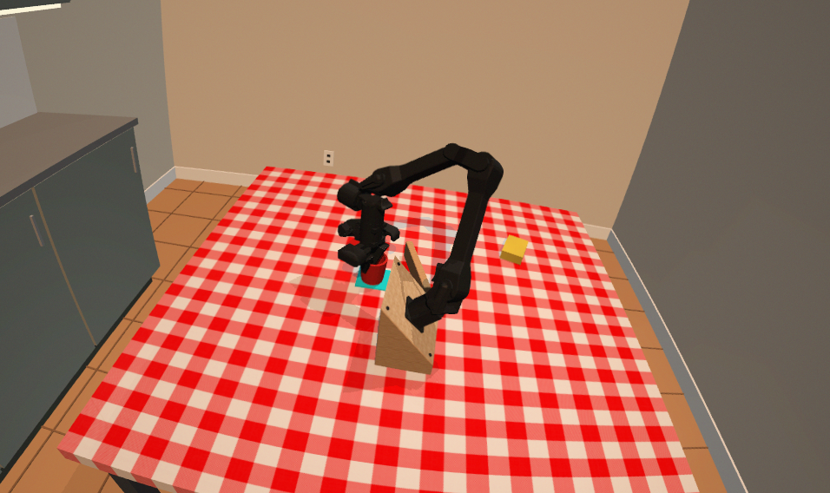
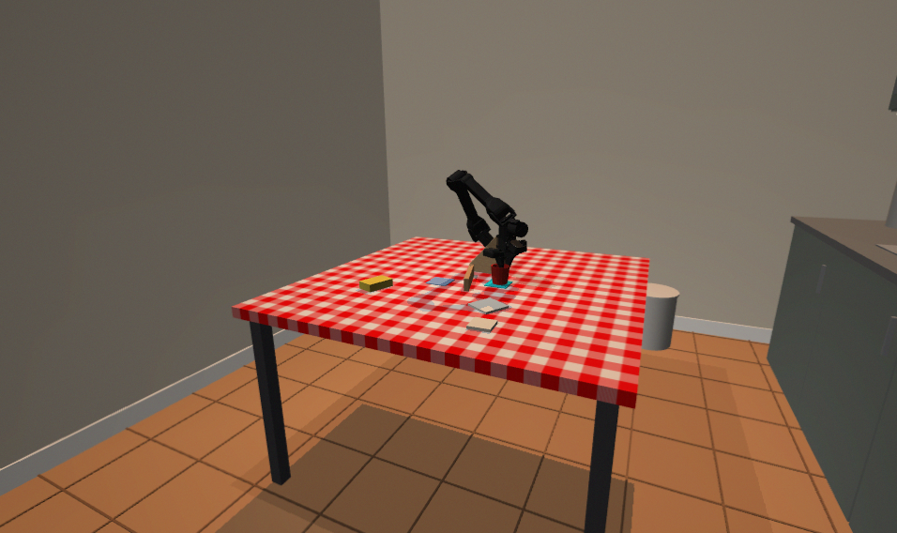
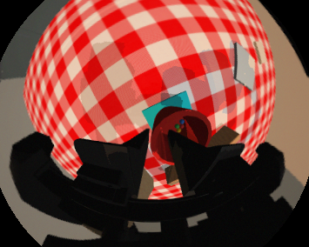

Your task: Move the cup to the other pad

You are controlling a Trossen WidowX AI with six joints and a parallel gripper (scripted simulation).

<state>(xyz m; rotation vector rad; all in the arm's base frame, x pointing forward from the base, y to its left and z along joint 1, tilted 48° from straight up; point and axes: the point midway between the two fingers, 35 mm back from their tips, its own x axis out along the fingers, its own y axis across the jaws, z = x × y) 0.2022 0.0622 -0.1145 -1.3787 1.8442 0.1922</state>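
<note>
Right now my gripper tip is 20 mm short of the dark red cup, 10 mm to the left of it and 10 mm above it. Round my gripper tip: thin wooden board (130 mm to the right, 60 mm ahead, 30 mm below); then pale blue pad (240 mm to the right, 90 mm ahead, 60 mm below); then teal pad (60 mm below, 30 mm ahead, 20 mm to the right).
</note>
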